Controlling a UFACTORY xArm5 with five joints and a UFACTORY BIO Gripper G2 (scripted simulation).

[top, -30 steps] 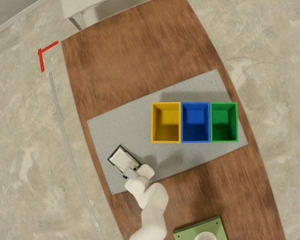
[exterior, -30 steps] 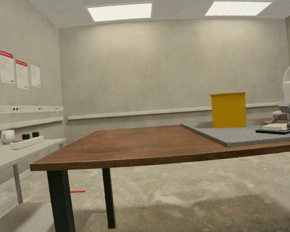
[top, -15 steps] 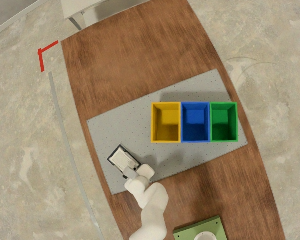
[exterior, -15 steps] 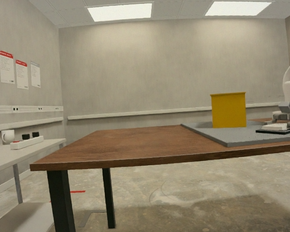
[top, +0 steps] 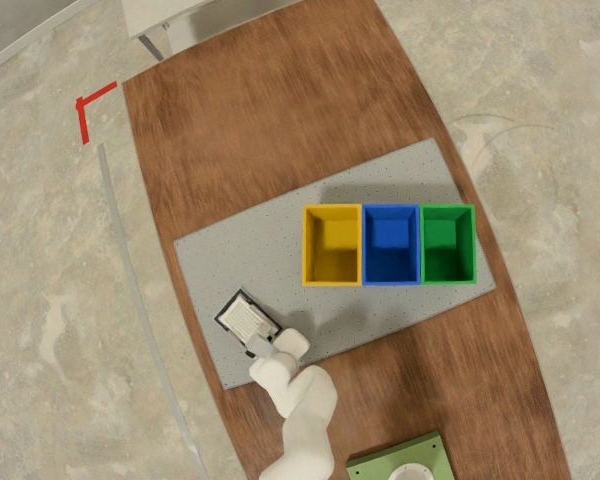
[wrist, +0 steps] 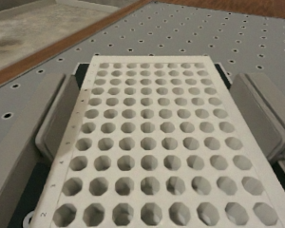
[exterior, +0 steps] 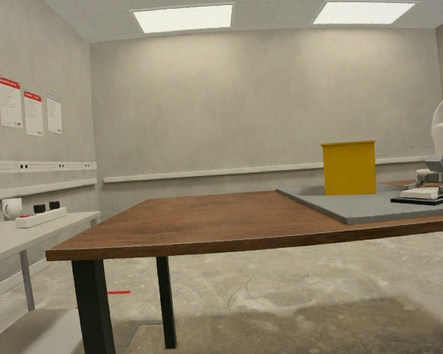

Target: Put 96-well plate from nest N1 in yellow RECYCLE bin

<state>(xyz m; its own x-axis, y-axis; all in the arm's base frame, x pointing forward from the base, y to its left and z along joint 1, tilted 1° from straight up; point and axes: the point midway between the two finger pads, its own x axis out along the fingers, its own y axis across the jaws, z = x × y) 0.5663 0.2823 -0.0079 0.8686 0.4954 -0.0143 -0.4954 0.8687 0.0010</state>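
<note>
Now: the black plate nest 3 cm below my hand. From my hand the other things lie so: blue bin (6 cm ahead, 41 cm to the right, 6 cm above); then white 96-well plate (1 cm below); then yellow bin (11 cm ahead, 29 cm to the right, 6 cm above).
</note>
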